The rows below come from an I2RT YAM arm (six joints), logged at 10 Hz.
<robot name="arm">
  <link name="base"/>
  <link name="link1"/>
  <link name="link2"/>
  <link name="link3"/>
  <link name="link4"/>
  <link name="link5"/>
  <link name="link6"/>
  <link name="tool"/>
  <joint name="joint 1" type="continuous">
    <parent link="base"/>
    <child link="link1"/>
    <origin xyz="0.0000 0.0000 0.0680" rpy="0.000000 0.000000 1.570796"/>
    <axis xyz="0 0 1"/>
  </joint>
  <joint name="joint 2" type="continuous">
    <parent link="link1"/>
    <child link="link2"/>
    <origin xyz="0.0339 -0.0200 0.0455" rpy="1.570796 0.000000 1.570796"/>
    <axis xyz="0 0 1"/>
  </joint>
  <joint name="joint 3" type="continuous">
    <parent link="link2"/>
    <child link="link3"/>
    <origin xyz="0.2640 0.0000 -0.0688" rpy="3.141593 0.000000 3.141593"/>
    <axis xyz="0 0 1"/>
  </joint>
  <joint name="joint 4" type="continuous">
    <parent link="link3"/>
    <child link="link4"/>
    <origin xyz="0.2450 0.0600 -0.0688" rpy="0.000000 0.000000 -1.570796"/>
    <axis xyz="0 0 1"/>
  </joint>
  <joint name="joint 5" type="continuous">
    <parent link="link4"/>
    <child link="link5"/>
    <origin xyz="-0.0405 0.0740 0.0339" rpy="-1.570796 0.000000 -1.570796"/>
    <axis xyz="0 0 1"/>
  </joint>
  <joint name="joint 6" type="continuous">
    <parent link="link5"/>
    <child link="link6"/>
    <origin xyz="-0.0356 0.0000 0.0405" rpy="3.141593 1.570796 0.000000"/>
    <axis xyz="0 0 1"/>
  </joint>
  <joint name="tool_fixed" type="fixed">
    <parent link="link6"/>
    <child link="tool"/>
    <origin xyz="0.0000 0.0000 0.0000" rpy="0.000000 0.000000 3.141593"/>
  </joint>
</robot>
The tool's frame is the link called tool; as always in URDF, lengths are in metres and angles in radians. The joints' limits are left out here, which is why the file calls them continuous.
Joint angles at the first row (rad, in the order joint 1, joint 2, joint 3, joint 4, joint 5, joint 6):
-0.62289 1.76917 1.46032 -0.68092 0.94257 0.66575
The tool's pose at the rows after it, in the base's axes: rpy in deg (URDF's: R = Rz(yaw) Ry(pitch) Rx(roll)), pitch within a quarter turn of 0, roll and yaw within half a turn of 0; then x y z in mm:
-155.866 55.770 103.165 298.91 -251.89 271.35
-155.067 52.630 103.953 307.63 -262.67 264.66
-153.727 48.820 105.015 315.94 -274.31 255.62
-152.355 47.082 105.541 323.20 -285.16 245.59
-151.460 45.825 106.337 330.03 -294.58 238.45
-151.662 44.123 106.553 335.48 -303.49 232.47
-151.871 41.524 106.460 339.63 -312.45 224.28
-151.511 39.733 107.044 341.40 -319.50 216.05
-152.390 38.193 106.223 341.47 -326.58 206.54
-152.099 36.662 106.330 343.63 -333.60 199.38
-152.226 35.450 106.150 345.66 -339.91 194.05
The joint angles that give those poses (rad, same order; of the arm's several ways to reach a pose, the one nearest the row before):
-0.62703 1.83798 1.53930 -0.73965 0.93249 0.66650
-0.63770 1.90704 1.61575 -0.79771 0.90065 0.67094
-0.65001 1.98432 1.70052 -0.86830 0.86816 0.67342
-0.66018 2.05040 1.76248 -0.89889 0.86244 0.67454
-0.66796 2.10509 1.81951 -0.91595 0.85473 0.66218
-0.67720 2.15449 1.87687 -0.93813 0.83139 0.65056
-0.68831 2.20984 1.94031 -0.97995 0.80118 0.64755
-0.69851 2.24642 1.97140 -0.99158 0.78352 0.63128
-0.71132 2.27778 1.99019 -0.99451 0.75758 0.63049
-0.72018 2.31990 2.03670 -1.01953 0.74486 0.62459
-0.72797 2.35750 2.08328 -1.04322 0.73095 0.62128

